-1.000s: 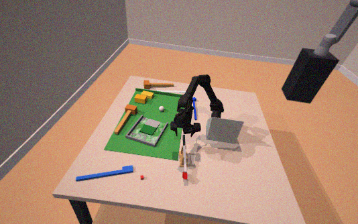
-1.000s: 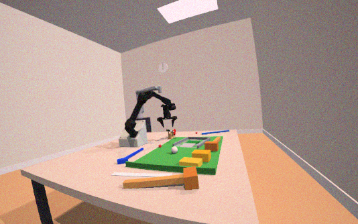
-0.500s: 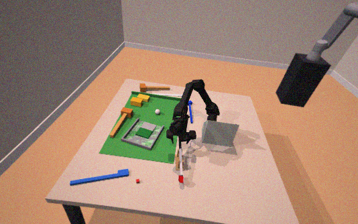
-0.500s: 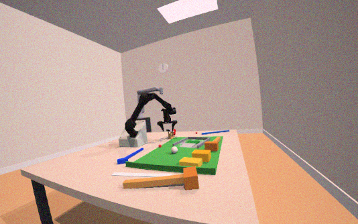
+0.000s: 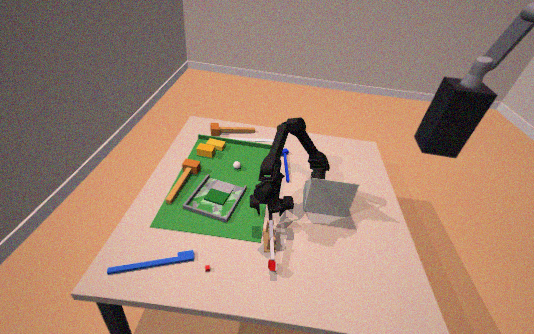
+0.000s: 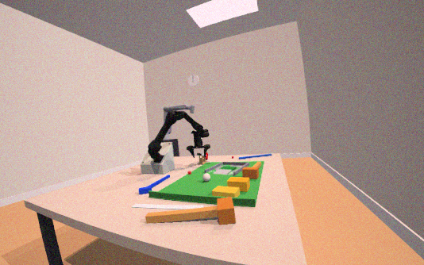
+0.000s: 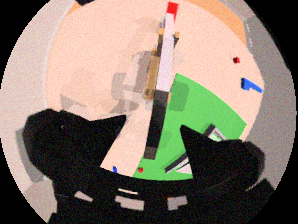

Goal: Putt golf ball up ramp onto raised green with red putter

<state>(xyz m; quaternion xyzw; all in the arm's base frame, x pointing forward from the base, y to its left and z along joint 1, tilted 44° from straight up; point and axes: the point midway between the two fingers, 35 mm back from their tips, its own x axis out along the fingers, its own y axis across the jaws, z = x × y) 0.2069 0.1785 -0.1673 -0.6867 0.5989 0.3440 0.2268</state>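
The wooden stand is 80 mm to the left of my gripper tip, 30 mm below it and 20 mm behind it. Also, from my gripper tip: red putter (110 mm to the left, 30 mm behind); then white golf ball (370 mm to the right, 230 mm ahead, 40 mm below).
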